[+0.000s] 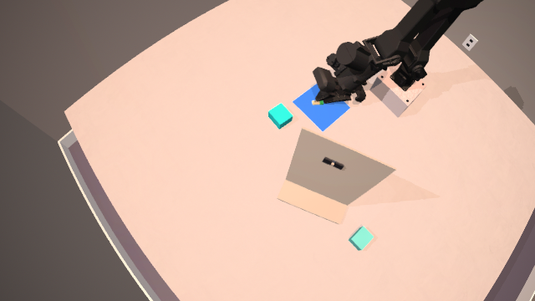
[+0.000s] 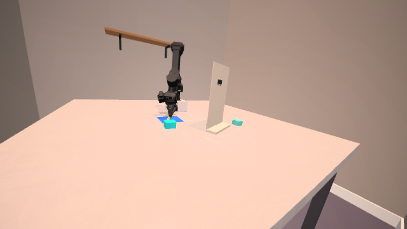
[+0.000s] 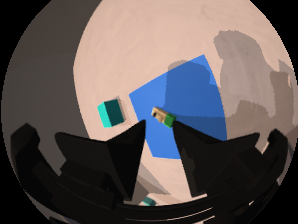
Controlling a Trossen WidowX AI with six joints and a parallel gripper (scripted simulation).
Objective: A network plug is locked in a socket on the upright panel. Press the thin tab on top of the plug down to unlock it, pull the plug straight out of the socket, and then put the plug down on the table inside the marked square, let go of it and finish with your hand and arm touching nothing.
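My gripper tip is now 2 cm above the blue marked square, 1 cm to the right of it and 1 cm past it. Round my gripper tip: upright panel: 19 cm ahead, 17 cm to the left, 12 cm above; cyan block: 11 cm ahead, 4 cm to the right; pale teal block: 34 cm to the left, 18 cm ahead, 1 cm below.
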